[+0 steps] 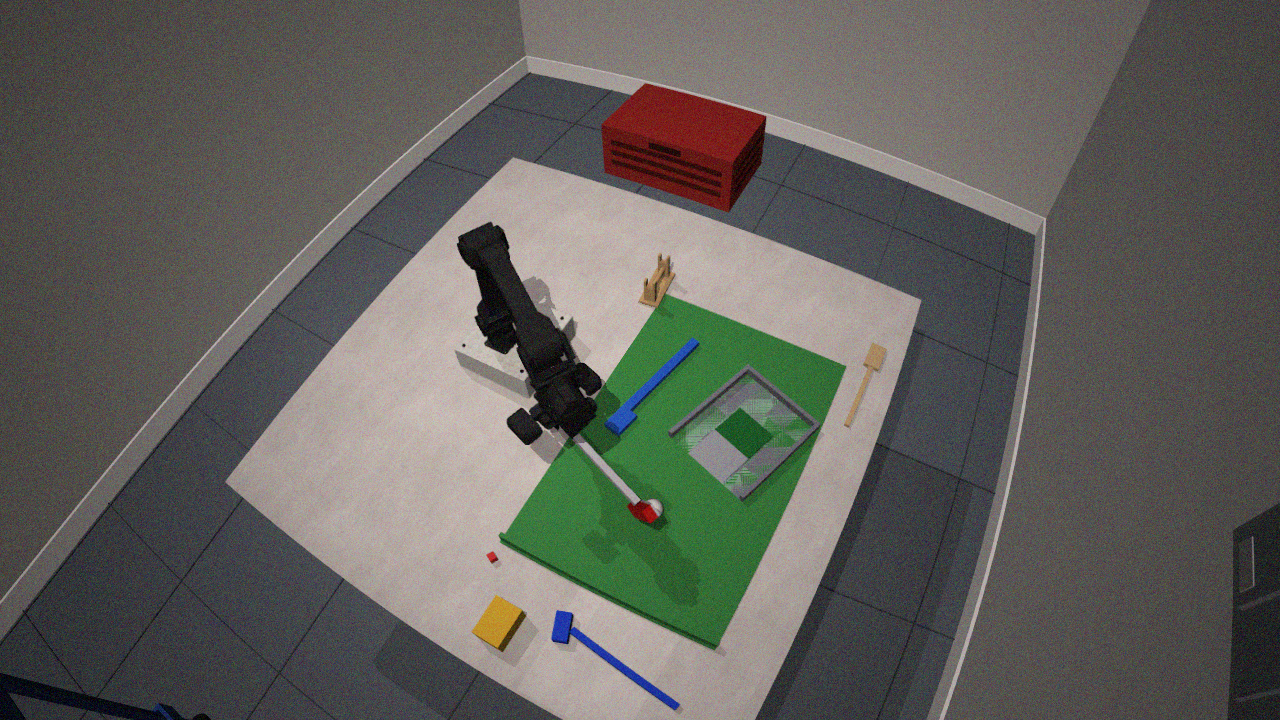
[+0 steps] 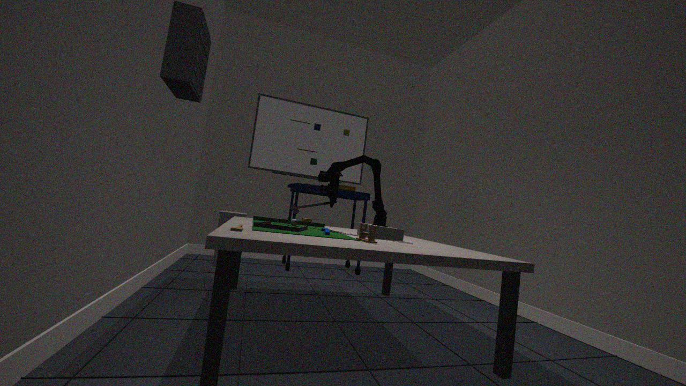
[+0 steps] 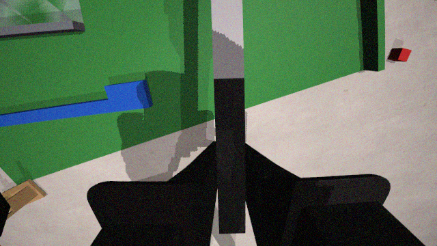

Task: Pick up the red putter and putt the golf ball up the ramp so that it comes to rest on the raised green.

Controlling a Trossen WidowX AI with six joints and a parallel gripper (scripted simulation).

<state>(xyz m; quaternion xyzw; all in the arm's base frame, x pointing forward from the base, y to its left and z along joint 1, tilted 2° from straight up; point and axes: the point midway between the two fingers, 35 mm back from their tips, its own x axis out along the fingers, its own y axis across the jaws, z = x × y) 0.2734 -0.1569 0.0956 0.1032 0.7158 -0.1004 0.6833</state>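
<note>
My gripper tip is 110 mm short of the red putter and 30 mm to the left of it. From my gripper tip the other things lie so: green mat: 210 mm ahead, 140 mm to the left, 140 mm below; then white golf ball: 210 mm ahead, 120 mm below, 20 mm to the right; then red cube: 270 mm to the right, 130 mm below, 10 mm behind.
</note>
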